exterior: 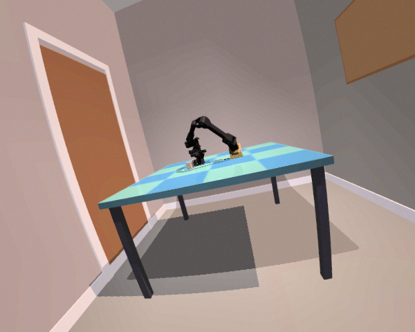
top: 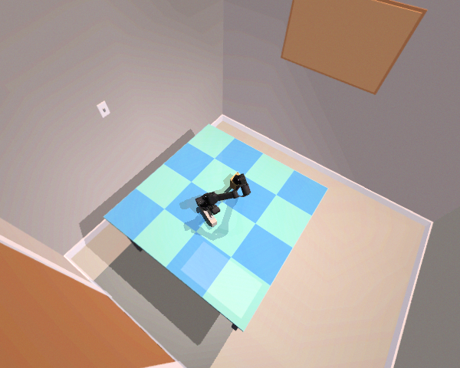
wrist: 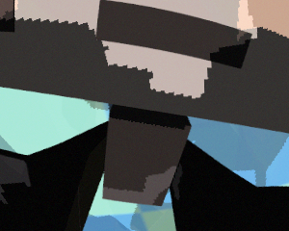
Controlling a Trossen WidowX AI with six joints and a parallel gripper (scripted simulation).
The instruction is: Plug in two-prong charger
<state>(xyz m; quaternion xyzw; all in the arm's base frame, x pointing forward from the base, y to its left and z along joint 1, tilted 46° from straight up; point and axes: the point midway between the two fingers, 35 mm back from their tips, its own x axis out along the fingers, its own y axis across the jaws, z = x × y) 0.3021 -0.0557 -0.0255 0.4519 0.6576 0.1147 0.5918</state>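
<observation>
Right now my gripper tip is 2 cm short of the two-prong charger, 1 cm to the left of it and 1 cm below it.
</observation>
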